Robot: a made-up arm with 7 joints. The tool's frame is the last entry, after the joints.
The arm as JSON. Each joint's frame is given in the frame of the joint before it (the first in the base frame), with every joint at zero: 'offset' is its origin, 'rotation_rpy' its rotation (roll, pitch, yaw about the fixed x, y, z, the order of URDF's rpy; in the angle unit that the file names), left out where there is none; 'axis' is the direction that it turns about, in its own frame. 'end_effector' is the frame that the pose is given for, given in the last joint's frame.
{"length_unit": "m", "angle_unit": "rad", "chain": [
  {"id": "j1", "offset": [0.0, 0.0, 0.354], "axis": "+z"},
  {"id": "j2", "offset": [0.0, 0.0, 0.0], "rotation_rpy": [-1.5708, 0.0, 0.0], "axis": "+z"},
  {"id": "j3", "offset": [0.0, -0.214, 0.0], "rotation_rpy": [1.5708, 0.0, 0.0], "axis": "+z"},
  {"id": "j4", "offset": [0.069, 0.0, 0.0], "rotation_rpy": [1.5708, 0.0, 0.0], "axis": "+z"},
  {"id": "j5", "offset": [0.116, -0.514, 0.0], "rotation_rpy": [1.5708, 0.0, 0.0], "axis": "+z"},
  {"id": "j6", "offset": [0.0, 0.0, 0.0], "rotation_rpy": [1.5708, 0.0, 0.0], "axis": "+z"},
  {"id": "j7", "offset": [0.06, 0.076, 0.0], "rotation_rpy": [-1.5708, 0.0, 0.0], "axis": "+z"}
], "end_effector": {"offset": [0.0, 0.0, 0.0]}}
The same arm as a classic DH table. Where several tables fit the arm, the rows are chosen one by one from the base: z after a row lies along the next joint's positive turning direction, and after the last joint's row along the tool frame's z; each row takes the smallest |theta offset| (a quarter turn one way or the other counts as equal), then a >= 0, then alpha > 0; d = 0 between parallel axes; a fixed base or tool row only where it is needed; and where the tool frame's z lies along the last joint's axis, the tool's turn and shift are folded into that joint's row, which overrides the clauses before.
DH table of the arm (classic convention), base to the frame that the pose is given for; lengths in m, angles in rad. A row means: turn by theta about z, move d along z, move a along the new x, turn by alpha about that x. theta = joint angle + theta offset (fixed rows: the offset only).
j1: a 0, alpha -1.5708, d 0.354, theta_offset 0
j2: a 0, alpha 1.5708, d 0, theta_offset 0
j3: a 0.069, alpha 1.5708, d 0.214, theta_offset 0
j4: a 0.116, alpha 1.5708, d 0, theta_offset 0
j5: a 0, alpha 1.5708, d 0.514, theta_offset 0
j6: a 0.06, alpha -1.5708, d 0, theta_offset 0
j7: a 0, alpha 0, d 0.076, theta_offset 0

